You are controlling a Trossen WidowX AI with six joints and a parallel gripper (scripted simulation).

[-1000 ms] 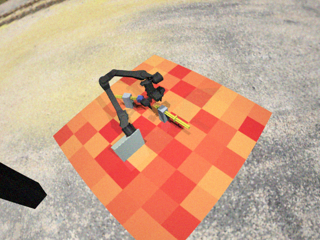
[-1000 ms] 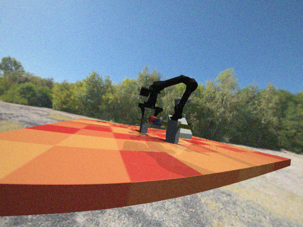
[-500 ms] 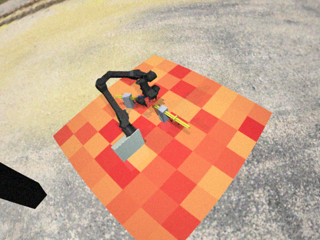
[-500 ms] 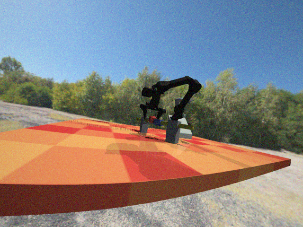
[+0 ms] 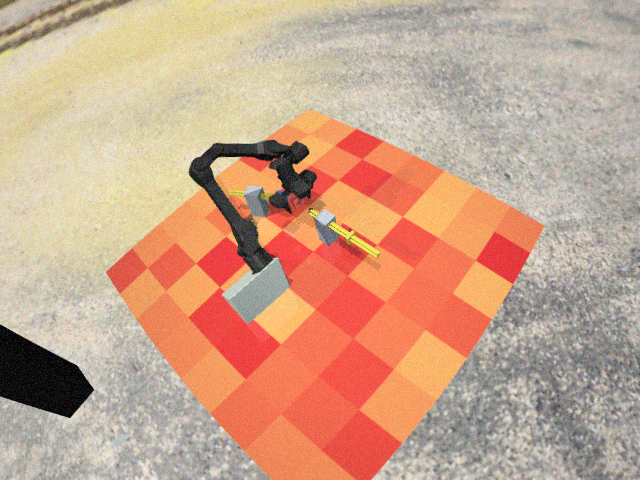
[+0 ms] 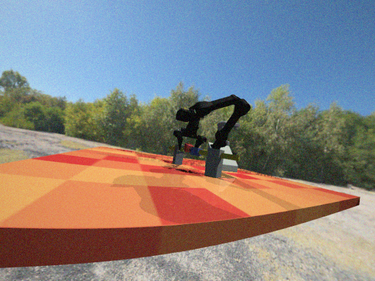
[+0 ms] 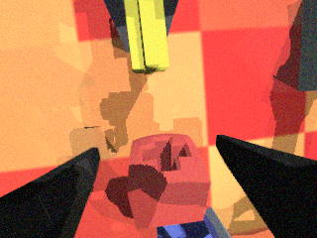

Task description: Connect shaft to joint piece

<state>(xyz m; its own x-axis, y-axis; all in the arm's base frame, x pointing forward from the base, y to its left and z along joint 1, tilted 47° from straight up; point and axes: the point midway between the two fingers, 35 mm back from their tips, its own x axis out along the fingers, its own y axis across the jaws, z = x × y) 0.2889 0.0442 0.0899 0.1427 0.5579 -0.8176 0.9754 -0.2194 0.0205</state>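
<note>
The red square joint piece lies 2 cm to the left of my gripper tip and 2 cm above it.
</note>
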